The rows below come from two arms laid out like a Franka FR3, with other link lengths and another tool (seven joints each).
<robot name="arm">
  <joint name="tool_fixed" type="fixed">
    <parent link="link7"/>
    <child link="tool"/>
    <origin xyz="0.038 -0.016 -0.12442" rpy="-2.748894 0 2.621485"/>
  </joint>
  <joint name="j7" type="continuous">
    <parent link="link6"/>
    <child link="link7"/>
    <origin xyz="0.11 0 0" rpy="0 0 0"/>
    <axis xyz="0 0 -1"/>
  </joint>
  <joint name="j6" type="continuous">
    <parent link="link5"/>
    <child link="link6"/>
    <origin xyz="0 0 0" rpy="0 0 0"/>
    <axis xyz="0 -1 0"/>
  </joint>
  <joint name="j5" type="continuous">
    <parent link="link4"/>
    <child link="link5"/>
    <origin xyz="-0.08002 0 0.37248" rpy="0 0 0"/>
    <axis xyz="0 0 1"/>
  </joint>
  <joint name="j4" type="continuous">
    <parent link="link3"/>
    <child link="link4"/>
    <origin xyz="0.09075 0 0" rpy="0 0 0"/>
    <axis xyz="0 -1 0"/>
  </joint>
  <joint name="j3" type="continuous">
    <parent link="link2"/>
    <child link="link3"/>
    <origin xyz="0 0 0.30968" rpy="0 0 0"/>
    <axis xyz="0 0 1"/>
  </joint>
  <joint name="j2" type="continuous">
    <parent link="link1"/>
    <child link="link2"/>
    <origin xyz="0 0 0" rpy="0 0 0"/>
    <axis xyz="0 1 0"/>
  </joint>
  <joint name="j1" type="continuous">
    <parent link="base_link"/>
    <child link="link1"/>
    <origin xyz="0 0 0.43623" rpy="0 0 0"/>
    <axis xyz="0 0 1"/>
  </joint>
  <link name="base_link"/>
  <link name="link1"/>
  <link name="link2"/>
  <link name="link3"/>
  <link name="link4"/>
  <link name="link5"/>
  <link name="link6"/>
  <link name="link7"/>
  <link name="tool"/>
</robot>
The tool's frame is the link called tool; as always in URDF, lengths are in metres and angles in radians. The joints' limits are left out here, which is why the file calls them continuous.
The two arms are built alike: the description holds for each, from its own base.
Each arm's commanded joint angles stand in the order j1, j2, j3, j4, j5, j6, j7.
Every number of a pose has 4 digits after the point. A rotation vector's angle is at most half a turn.
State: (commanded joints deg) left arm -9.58 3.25 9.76 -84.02 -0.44 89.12 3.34; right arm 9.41 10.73 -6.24 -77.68 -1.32 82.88 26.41
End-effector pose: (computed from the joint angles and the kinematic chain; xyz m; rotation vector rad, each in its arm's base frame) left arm 0.6272 -0.0201 0.7188 -0.8626 -2.8842 0.5560; right arm 0.6416 0.0071 0.6790 -1.2636 -2.5403 0.6318
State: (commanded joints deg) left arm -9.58 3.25 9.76 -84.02 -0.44 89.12 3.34; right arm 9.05 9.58 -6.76 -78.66 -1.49 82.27 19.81
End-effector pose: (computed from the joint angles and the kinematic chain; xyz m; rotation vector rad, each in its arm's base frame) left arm 0.6272 -0.0201 0.7188 -0.8626 -2.8842 0.5560; right arm 0.6378 -0.0003 0.6816 -1.1336 -2.6046 0.6467
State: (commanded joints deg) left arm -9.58 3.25 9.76 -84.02 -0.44 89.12 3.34; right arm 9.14 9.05 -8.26 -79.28 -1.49 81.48 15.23
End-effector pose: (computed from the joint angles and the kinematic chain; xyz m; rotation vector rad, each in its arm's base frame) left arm 0.6272 -0.0201 0.7188 -0.8626 -2.8842 0.5560; right arm 0.6348 -0.0128 0.6804 -1.0536 -2.6278 0.6580
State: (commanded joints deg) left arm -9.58 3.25 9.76 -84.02 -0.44 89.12 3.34; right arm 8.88 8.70 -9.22 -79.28 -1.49 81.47 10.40
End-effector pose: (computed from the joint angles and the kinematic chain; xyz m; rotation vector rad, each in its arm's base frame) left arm 0.6272 -0.0201 0.7188 -0.8626 -2.8842 0.5560; right arm 0.6348 -0.0230 0.6841 -0.9739 -2.6725 0.6592
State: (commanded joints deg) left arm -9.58 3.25 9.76 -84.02 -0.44 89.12 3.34; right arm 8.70 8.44 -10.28 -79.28 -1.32 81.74 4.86
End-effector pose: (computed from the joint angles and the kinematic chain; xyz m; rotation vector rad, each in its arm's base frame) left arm 0.6272 -0.0201 0.7188 -0.8626 -2.8842 0.5560; right arm 0.6358 -0.0322 0.6875 -0.8774 -2.7256 0.6568
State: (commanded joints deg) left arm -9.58 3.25 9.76 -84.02 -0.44 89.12 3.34; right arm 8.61 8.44 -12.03 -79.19 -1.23 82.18 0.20
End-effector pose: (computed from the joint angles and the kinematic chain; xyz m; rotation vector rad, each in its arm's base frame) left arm 0.6272 -0.0201 0.7188 -0.8626 -2.8842 0.5560; right arm 0.6370 -0.0481 0.6896 -0.8146 -2.7614 0.6578
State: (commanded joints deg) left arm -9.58 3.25 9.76 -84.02 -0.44 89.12 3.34; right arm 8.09 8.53 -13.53 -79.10 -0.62 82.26 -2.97
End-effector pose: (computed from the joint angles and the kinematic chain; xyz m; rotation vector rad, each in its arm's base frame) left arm 0.6272 -0.0201 0.7188 -0.8626 -2.8842 0.5560; right arm 0.6366 -0.0658 0.6897 -0.7849 -2.7749 0.6448
